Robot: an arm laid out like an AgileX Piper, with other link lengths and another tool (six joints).
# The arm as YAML. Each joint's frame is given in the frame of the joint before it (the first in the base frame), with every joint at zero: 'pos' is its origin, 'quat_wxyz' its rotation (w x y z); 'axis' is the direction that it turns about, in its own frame. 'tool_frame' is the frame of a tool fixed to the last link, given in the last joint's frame.
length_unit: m
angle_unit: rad
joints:
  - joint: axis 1
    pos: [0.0, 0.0, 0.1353]
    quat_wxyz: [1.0, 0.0, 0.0, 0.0]
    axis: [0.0, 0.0, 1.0]
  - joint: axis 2
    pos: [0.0, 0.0, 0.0]
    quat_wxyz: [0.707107, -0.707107, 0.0, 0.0]
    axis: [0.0, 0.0, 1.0]
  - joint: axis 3
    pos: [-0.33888, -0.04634, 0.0]
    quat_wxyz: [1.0, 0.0, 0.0, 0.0]
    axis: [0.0, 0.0, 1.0]
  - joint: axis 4
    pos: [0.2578, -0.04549, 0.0]
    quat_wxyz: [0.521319, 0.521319, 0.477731, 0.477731]
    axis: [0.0, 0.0, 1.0]
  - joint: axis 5
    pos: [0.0, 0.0, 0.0]
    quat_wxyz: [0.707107, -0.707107, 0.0, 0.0]
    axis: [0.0, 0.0, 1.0]
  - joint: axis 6
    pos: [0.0, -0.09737, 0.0]
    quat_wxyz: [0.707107, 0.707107, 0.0, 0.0]
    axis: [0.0, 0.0, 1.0]
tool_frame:
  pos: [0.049, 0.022, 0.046]
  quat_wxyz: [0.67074, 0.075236, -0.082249, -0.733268]
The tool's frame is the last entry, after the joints.
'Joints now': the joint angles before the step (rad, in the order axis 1, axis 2, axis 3, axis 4, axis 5, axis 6). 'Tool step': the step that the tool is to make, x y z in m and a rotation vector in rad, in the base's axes. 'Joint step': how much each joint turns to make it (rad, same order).
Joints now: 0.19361, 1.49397, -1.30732, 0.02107, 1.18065, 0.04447
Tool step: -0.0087, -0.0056, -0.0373, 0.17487, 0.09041, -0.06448
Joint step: -0.11499, 0.00636, 0.16832, 0.21884, -0.09646, -0.10710
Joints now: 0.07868, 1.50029, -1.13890, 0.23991, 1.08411, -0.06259
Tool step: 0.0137, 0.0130, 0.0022, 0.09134, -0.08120, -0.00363
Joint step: -0.00014, 0.00715, -0.00009, 0.10978, -0.08530, -0.05403
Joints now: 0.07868, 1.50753, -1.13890, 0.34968, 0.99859, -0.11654
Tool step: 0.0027, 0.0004, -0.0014, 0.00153, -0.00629, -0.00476
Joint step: 0.00010, 0.00524, -0.00013, 0.00225, -0.01230, 0.00019
